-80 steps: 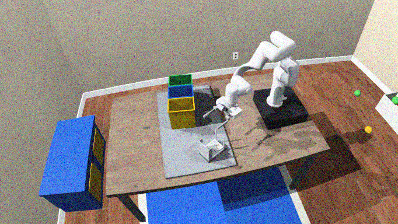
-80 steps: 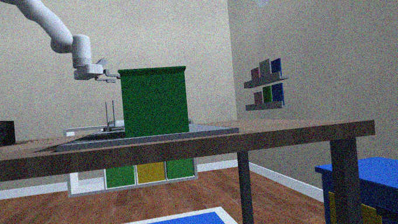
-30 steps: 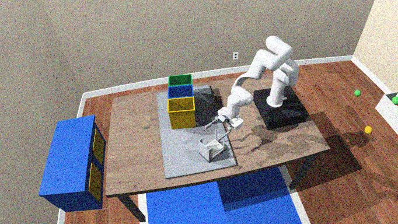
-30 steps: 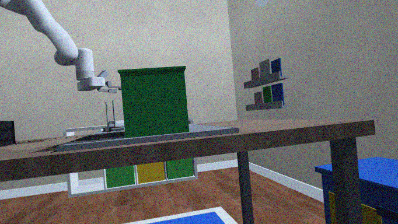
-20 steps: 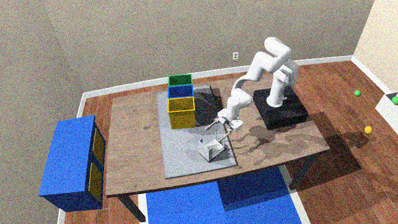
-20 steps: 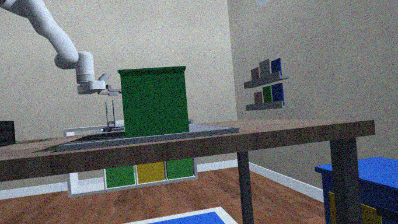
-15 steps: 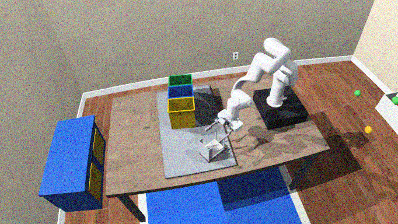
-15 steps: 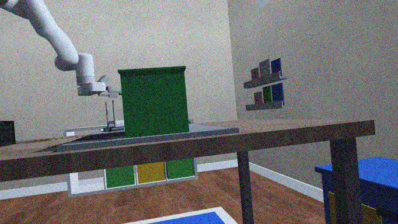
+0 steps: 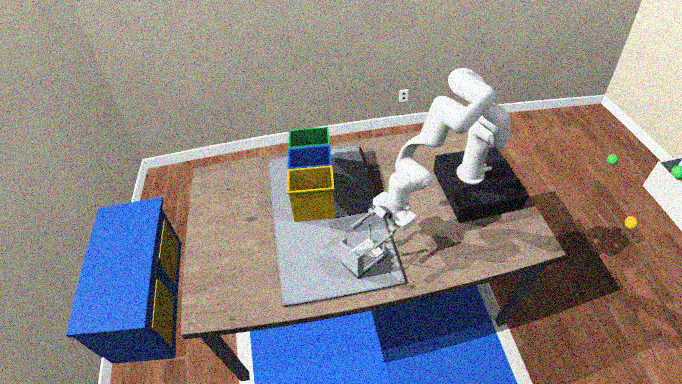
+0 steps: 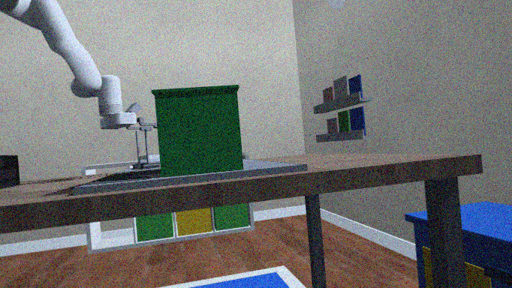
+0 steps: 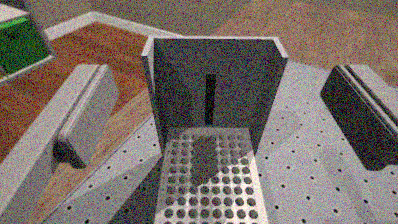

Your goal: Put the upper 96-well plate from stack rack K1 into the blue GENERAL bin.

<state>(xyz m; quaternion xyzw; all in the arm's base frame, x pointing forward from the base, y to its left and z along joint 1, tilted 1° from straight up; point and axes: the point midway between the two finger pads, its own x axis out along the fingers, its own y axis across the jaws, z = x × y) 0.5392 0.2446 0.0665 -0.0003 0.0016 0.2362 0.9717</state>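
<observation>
The white 96-well plate is 110 mm below my hand, 20 mm ahead of it and 10 mm to the left of it. From my hand the other things lie so: blue bin: 430 mm to the right, 130 mm ahead, 60 mm below; then yellow bin: 300 mm to the right, 150 mm ahead, 60 mm below; then green bin: 560 mm to the right, 110 mm ahead, 60 mm below.
</observation>
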